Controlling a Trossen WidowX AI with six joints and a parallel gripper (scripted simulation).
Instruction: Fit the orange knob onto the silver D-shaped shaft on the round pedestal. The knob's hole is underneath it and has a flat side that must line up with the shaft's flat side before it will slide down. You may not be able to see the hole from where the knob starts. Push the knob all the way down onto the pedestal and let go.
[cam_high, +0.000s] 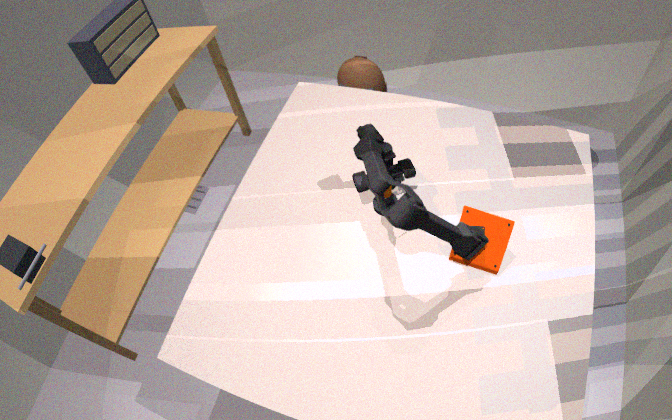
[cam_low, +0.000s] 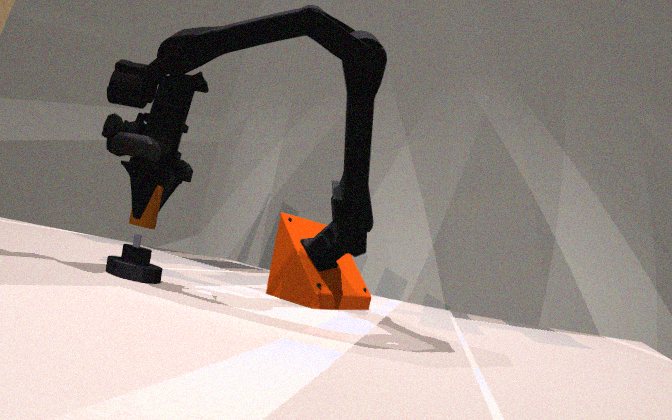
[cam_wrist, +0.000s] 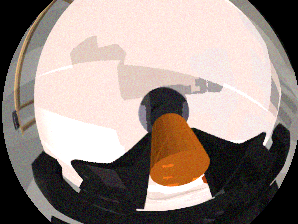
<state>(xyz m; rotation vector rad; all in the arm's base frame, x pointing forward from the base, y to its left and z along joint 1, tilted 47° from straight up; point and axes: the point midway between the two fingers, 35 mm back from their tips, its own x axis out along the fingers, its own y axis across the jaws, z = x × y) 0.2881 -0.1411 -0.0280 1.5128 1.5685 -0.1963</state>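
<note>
The orange knob lies 30 mm above my gripper tip. From my gripper tip the other things lie so: round pedestal: 50 mm below.
</note>
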